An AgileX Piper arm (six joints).
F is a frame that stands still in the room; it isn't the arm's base.
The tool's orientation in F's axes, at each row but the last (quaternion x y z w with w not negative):
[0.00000, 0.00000, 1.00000, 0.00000]
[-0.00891, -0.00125, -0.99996, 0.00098]
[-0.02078, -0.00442, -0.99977, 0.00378]
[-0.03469, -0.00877, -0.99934, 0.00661]
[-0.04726, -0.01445, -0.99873, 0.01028]
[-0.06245, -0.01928, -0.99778, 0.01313]
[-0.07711, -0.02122, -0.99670, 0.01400]
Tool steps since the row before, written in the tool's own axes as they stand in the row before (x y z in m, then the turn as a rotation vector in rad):
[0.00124, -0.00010, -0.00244, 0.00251, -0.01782, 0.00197]
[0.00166, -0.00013, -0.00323, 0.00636, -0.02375, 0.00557]
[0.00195, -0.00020, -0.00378, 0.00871, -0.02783, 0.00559]
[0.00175, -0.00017, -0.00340, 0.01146, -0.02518, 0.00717]
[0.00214, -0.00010, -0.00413, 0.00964, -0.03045, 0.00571]
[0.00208, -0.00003, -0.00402, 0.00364, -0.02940, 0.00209]
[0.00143, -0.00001, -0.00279, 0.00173, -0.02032, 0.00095]
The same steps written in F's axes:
[-0.00124, 0.00010, -0.00244, -0.00251, 0.01782, 0.00197]
[-0.00172, 0.00012, -0.00320, -0.00631, 0.02375, 0.00562]
[-0.00211, 0.00015, -0.00370, -0.00869, 0.02781, 0.00571]
[-0.00198, 0.00009, -0.00327, -0.01128, 0.02516, 0.00752]
[-0.00252, -0.00006, -0.00391, -0.00972, 0.03042, 0.00575]
[-0.00256, -0.00018, -0.00373, -0.00419, 0.02937, 0.00144]
[-0.00184, -0.00015, -0.00253, -0.00220, 0.02029, 0.00039]

